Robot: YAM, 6 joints.
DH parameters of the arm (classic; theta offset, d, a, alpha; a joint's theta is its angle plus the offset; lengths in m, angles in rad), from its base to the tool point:
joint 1: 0 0.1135 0.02 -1.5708
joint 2: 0 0 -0.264 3.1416
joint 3: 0.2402 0 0.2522 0
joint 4: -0.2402 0 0.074 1.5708
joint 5: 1.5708 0 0 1.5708
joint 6: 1.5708 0.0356 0 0
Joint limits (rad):
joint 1: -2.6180..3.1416
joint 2: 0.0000..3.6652
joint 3: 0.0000..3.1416
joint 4: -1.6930..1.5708
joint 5: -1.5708..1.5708
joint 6: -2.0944..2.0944
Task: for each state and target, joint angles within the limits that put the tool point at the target. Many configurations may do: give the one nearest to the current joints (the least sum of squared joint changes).
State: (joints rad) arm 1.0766 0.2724 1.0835 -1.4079 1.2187 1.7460
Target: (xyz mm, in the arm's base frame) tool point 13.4 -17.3 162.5
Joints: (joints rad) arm 0.9276 0.0909 0.3739 -1.6712 0.6343 1.7460
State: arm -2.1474 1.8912 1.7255 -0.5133 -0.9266 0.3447
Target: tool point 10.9 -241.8 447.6
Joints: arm -1.6511 1.2567 1.5352 -0.7486 -1.0157 0.3447
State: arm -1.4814 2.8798 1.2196 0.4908 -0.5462 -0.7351
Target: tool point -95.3 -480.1 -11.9
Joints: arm -1.8031 2.6141 1.4607 0.5591 -0.5228 -0.7351
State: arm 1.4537 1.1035 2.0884 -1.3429 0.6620 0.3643
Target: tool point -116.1 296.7 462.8
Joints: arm 2.0061 1.6539 2.0763 -1.1511 0.5915 0.3643
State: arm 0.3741 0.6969 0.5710 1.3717 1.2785 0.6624
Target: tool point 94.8 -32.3 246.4
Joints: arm 0.0285 0.5837 0.0481 1.3911 1.3845 0.6624
